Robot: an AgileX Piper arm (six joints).
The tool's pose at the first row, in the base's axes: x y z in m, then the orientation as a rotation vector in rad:
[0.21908 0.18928 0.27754 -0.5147 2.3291 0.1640]
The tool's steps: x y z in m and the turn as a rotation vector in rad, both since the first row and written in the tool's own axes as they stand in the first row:
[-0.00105 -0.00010 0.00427 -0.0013 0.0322 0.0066]
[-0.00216 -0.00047 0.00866 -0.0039 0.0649 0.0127]
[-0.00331 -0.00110 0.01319 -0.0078 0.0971 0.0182]
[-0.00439 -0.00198 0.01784 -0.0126 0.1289 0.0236]
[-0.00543 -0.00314 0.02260 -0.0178 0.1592 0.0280]
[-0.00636 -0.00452 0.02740 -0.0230 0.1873 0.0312]
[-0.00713 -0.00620 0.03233 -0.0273 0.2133 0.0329]
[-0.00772 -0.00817 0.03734 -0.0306 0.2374 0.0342]
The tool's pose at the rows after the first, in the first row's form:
[0.22253 0.19064 0.27518 -0.5139 2.3624 0.1615]
[0.22621 0.19181 0.27278 -0.5142 2.3961 0.1601]
[0.23011 0.19279 0.27032 -0.5158 2.4292 0.1600]
[0.23415 0.19355 0.26773 -0.5178 2.4619 0.1610]
[0.23834 0.19407 0.26504 -0.5208 2.4928 0.1623]
[0.24258 0.19436 0.26226 -0.5248 2.5213 0.1636]
[0.24692 0.19437 0.25928 -0.5298 2.5473 0.1635]
[0.25131 0.19408 0.25612 -0.5344 2.5712 0.1624]

